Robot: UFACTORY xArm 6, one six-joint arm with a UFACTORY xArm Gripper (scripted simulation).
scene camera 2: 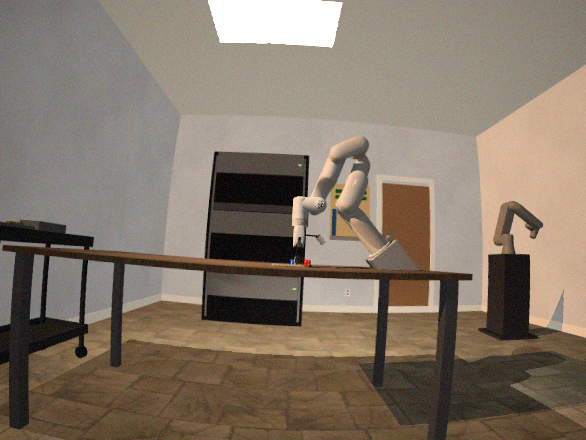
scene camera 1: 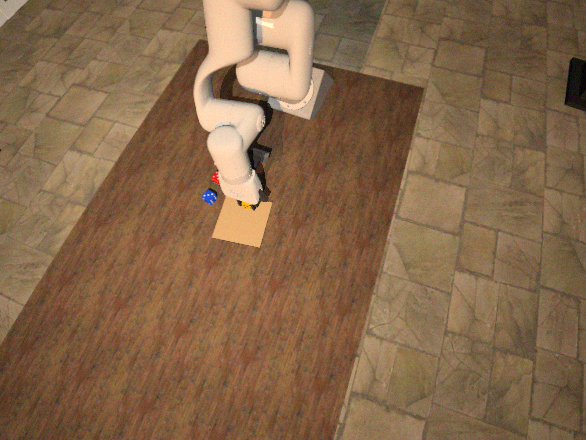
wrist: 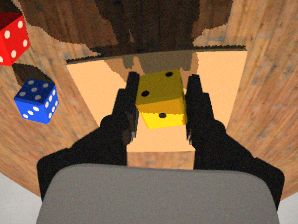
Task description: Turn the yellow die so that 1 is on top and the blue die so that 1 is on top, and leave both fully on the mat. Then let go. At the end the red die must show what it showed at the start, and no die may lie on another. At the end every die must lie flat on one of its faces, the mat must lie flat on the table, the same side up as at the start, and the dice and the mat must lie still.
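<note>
The gripper is in the pictures, and the wrist view shows the gripper too. The scene also includes a tan mat, a yellow die and a blue die.
</note>
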